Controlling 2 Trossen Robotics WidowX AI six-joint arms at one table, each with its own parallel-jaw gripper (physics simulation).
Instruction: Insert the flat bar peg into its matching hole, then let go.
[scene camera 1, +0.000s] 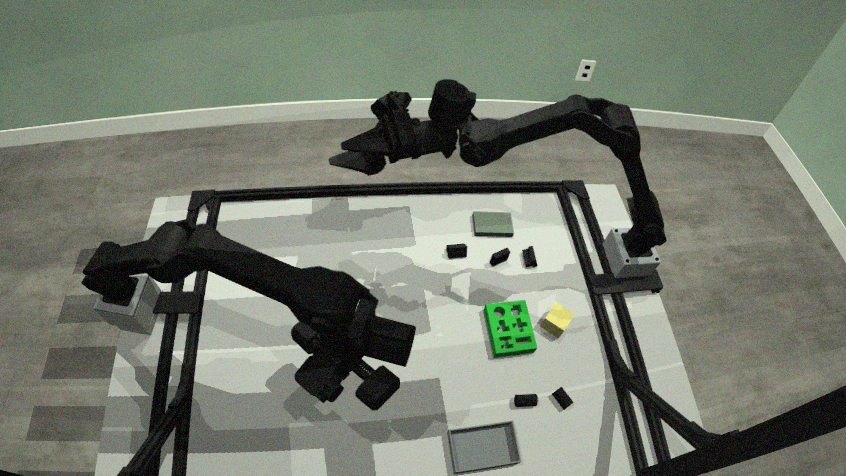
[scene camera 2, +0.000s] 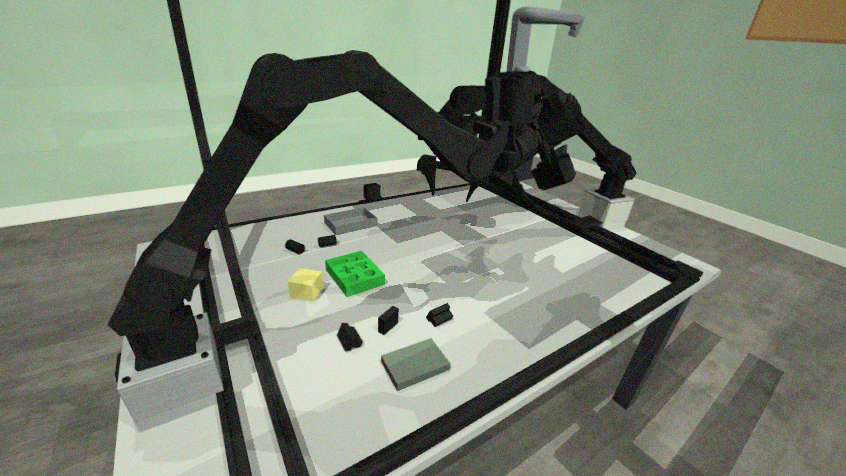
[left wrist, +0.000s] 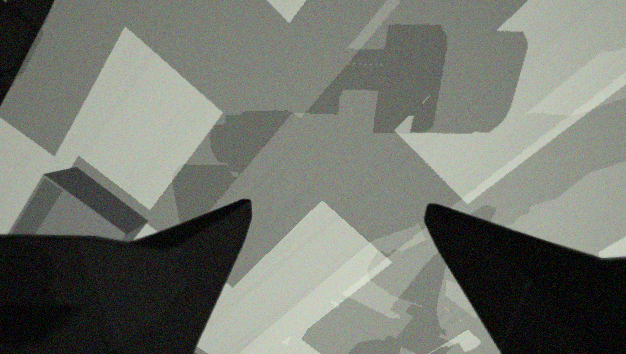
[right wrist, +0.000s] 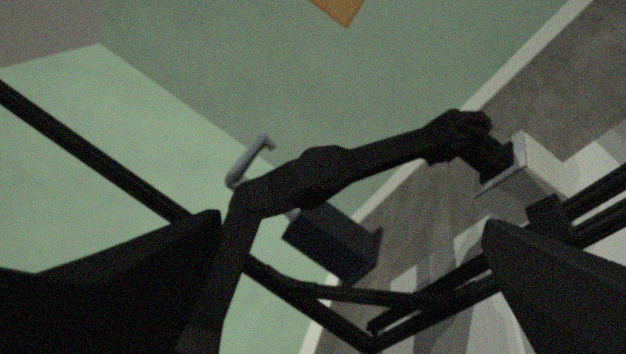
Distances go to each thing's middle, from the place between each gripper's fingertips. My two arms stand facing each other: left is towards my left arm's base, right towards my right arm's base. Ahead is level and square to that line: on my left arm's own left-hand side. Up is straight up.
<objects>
Now: right hand 19 cm past the green hole block (scene camera 1: 512, 335), 31 cm to the left of it and 32 cm above it. From my right hand the other things lie so: yellow cube (scene camera 2: 305, 284) 19 cm behind, 42 cm to the right, 32 cm below.
Right now the green hole block is 90 mm ahead of my left hand, 330 mm to the right of it and 70 mm below it. From my left hand the other things lie so: yellow cube 90 mm ahead, 430 mm to the right, 70 mm below.
</objects>
